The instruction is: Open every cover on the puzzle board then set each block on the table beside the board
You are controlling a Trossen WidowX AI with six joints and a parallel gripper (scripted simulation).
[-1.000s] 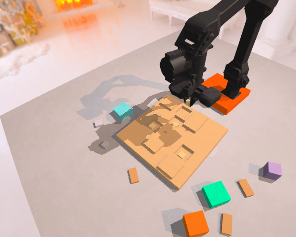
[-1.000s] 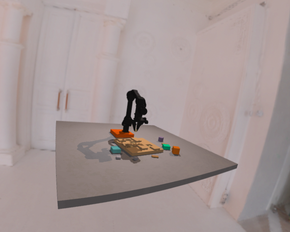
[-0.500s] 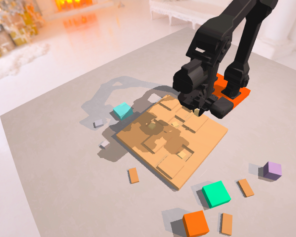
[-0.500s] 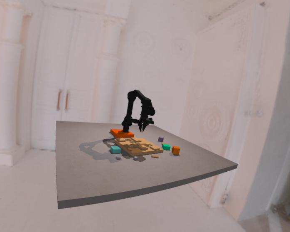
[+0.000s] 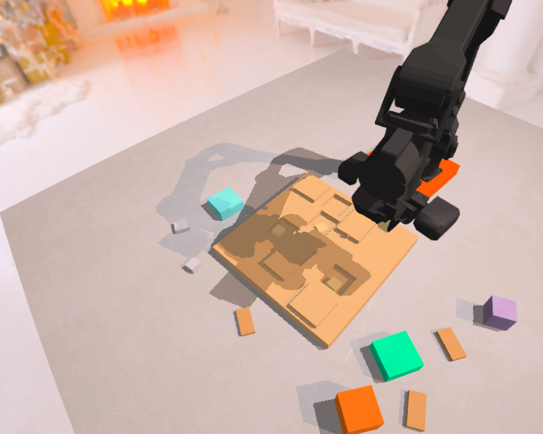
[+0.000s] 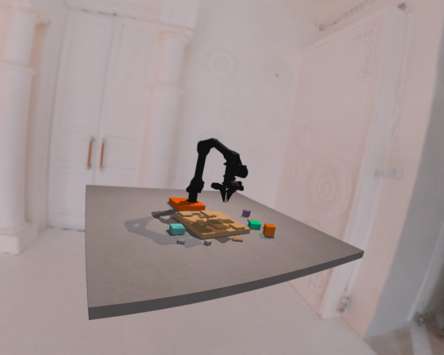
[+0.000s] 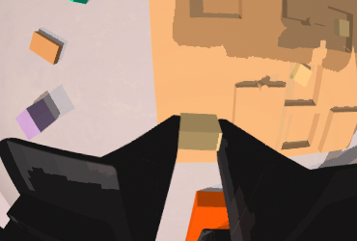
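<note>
The purple cube is 8 cm behind my gripper tip, 22 cm to the left of it and 9 cm below it. The rest, counted from my gripper tip: orange block: 22 cm ahead, 17 cm to the left, 9 cm below; then cyan block: 14 cm ahead, 32 cm to the right, 10 cm below; then green block: 11 cm ahead, 15 cm to the left, 10 cm below.
</note>
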